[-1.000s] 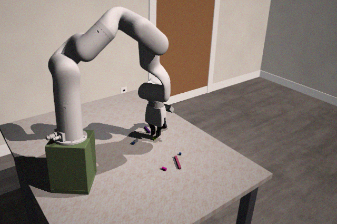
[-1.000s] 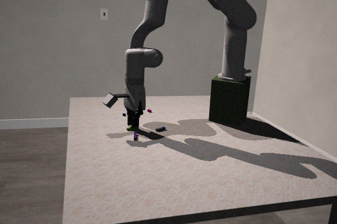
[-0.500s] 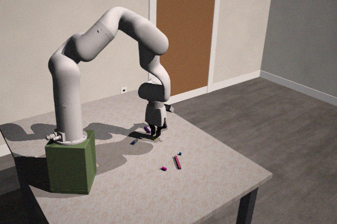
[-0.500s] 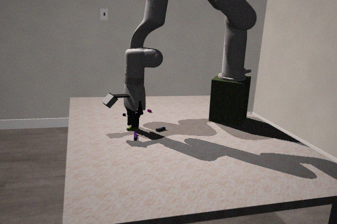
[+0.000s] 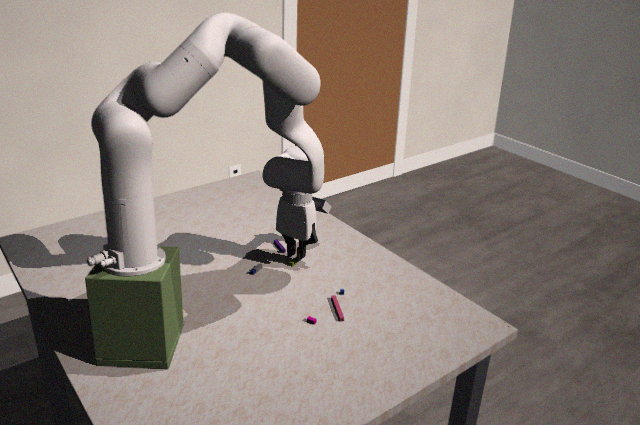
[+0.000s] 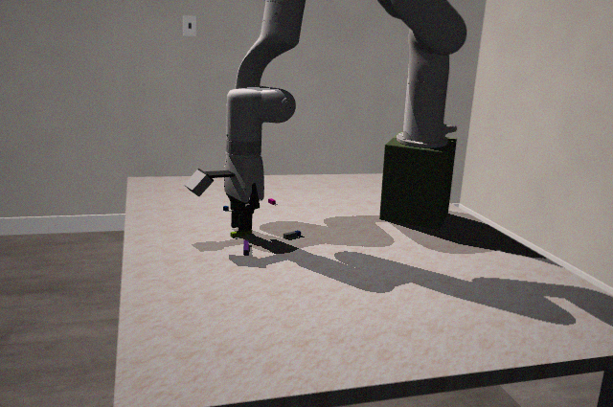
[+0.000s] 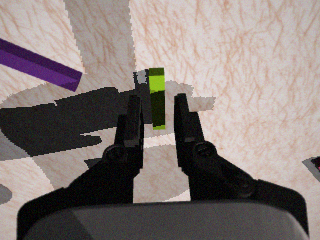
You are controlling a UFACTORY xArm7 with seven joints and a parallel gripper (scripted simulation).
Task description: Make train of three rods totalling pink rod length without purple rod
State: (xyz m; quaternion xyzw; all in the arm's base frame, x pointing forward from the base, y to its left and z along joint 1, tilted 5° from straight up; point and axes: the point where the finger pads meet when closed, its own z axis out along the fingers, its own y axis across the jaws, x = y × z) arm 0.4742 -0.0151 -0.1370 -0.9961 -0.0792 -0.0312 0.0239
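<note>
Now: the lime rod 30 mm below my hand. The rest, counted from my hand: pink rod (90 mm behind, 220 mm to the right, 30 mm below); grey rod (100 mm behind, 50 mm to the left, 30 mm below); purple rod (20 mm ahead, 80 mm to the left, 30 mm below).
</note>
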